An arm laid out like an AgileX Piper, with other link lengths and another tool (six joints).
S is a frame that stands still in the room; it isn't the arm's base.
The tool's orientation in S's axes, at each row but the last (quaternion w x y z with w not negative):
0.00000, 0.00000, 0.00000, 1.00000
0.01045, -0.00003, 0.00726, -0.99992
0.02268, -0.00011, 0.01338, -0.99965
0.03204, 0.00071, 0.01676, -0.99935
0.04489, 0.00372, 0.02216, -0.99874
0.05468, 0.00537, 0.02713, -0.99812
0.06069, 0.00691, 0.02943, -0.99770
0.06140, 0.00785, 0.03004, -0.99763
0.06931, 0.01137, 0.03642, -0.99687
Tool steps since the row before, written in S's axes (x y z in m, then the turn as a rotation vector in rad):
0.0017, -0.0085, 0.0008, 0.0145, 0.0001, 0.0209
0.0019, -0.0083, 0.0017, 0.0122, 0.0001, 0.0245
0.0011, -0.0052, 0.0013, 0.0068, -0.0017, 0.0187
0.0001, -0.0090, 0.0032, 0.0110, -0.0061, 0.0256
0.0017, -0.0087, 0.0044, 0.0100, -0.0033, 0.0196
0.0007, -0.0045, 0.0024, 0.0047, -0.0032, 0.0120
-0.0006, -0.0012, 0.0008, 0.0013, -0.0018, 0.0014
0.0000, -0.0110, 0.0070, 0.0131, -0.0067, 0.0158
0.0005, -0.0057, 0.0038, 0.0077, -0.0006, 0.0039
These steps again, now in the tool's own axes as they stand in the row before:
-0.0017, 0.0085, 0.0008, -0.0145, -0.0001, 0.0209
-0.0017, 0.0083, 0.0018, -0.0122, -0.0002, 0.0245
-0.0009, 0.0052, 0.0014, -0.0067, 0.0015, 0.0187
0.0005, 0.0089, 0.0035, -0.0107, 0.0059, 0.0258
-0.0010, 0.0086, 0.0048, -0.0098, 0.0033, 0.0197
-0.0002, 0.0044, 0.0026, -0.0045, 0.0030, 0.0121
0.0007, 0.0011, 0.0009, -0.0011, 0.0019, 0.0015
0.0012, 0.0105, 0.0077, -0.0125, 0.0073, 0.0160
0.0002, 0.0054, 0.0042, -0.0076, 0.0014, 0.0038

